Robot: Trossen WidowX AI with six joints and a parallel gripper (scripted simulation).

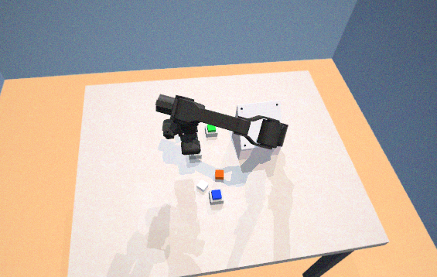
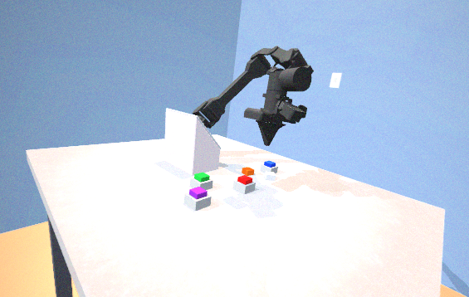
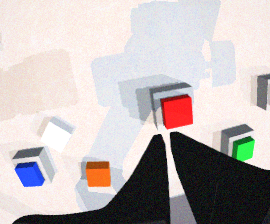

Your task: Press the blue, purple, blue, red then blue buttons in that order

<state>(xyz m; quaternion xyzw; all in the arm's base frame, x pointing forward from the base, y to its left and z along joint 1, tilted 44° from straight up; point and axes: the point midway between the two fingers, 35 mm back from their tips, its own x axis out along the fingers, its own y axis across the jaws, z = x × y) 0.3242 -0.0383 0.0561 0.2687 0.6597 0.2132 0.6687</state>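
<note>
The blue button lies 70 mm behind my gripper tip, 170 mm to the left of it and 110 mm below it. The rest, counted from my gripper tip: white block 30 mm behind, 110 mm to the left, 130 mm below; red button 30 mm behind, 40 mm to the right, 110 mm below; orange block 110 mm behind, 80 mm to the left, 130 mm below.
</note>
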